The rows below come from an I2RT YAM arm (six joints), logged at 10 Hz.
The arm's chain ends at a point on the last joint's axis. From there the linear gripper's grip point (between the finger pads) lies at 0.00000 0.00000 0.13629 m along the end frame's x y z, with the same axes.
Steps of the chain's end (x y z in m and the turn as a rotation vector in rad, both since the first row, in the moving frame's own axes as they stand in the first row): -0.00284, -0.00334, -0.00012, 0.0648, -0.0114, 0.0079; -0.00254, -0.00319, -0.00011, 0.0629, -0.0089, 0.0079; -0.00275, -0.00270, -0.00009, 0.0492, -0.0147, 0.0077; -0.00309, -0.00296, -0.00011, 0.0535, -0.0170, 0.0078; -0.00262, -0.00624, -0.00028, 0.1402, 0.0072, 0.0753; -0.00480, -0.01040, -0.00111, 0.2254, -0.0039, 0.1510
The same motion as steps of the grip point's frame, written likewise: -0.00436, -0.01217, -0.00041, 0.0648, -0.0114, 0.0079; -0.00372, -0.01176, -0.00038, 0.0629, -0.0089, 0.0079; -0.00473, -0.00941, -0.00027, 0.0492, -0.0147, 0.0077; -0.00538, -0.01026, -0.00032, 0.0535, -0.0170, 0.0078; -0.00092, -0.02523, -0.00162, 0.1402, 0.0072, 0.0753; -0.00302, -0.04078, -0.00455, 0.2254, -0.0039, 0.1510
